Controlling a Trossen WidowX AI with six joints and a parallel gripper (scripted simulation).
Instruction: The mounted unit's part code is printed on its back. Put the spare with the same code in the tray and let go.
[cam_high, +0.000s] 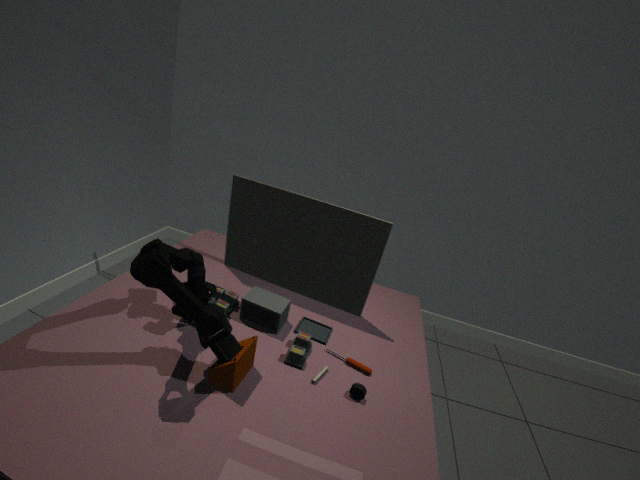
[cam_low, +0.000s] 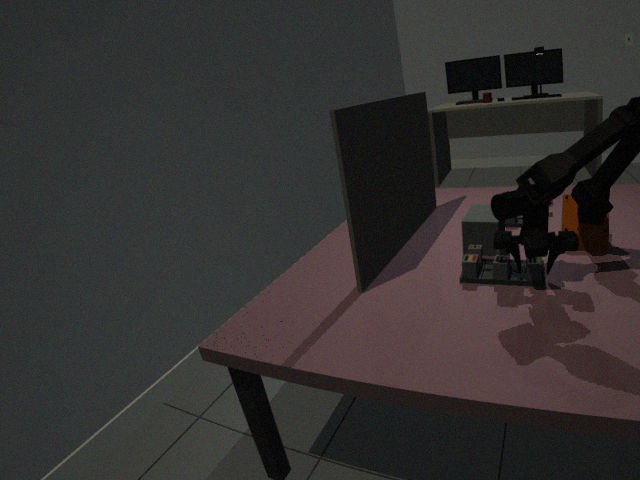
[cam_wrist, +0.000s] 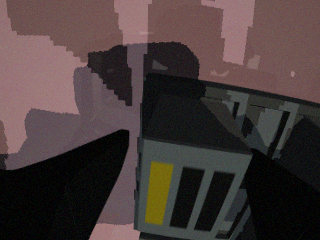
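The flat dark tray lies 23 cm ahead of my gripper tip, 38 cm to the right of it and 1 cm below it. The rest, counted from my gripper tip: grey panel 42 cm ahead, 17 cm to the right, 21 cm above; grey mounted unit 17 cm ahead, 18 cm to the right, 3 cm above; white bar 4 cm ahead, 49 cm to the right, 1 cm below.
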